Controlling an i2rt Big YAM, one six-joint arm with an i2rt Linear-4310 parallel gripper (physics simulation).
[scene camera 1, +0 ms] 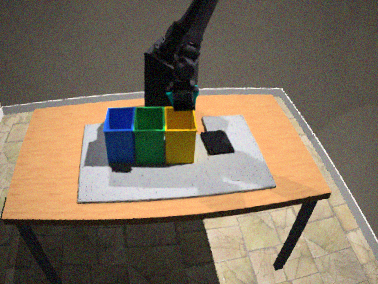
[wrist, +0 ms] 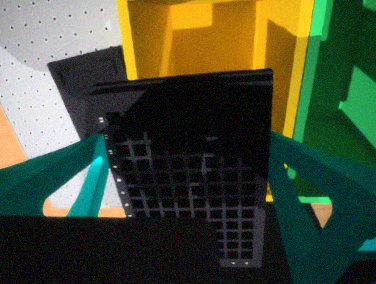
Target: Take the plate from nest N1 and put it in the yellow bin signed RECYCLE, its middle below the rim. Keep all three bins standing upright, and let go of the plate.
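Where they show: gripper, fingertip midpoint: [scene camera 1: 183,105] [wrist: 187,141]; arm's base, link origin: [scene camera 1: 164,53].
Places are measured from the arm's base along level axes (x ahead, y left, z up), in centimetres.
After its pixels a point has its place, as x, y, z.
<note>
My gripper [scene camera 1: 183,96] [wrist: 187,141] @(29.3, 7.0, -12.1) is shut on a black gridded plate [scene camera 1: 184,105] @(30.9, 7.1, -11.0) [wrist: 192,187] @(26.8, 6.8, -11.3), with a teal finger at each side of it. The plate is above the rear rim of the yellow bin [scene camera 1: 180,146] @(36.7, 5.6, -27.4) [wrist: 215,47] @(30.9, 5.7, -36.7). In the wrist view it covers part of the bin's opening and overhangs to the left. The yellow bin stands upright; the RECYCLE sign cannot be read. The dark nest [scene camera 1: 217,142] @(24.2, 24.2, -35.7) [wrist: 90,75] @(28.2, 24.6, -35.7) lies right of the yellow bin in the scene view, with no plate on it; its label cannot be read.
The green bin [scene camera 1: 149,146] @(36.3, -7.4, -27.4) [wrist: 362,90] @(25.5, -13.0, -32.5) stands upright against the yellow bin, and the blue bin [scene camera 1: 120,146] @(35.7, -20.0, -27.6) stands upright beyond it. All stand on a pale perforated board [scene camera 1: 235,175] @(45.8, 28.7, -36.9) [wrist: 30,30] @(35.3, 33.2, -36.9) on the wooden table [scene camera 1: 285,135] @(16.5, 63.2, -38.2). A small dark patch lies before the blue bin.
</note>
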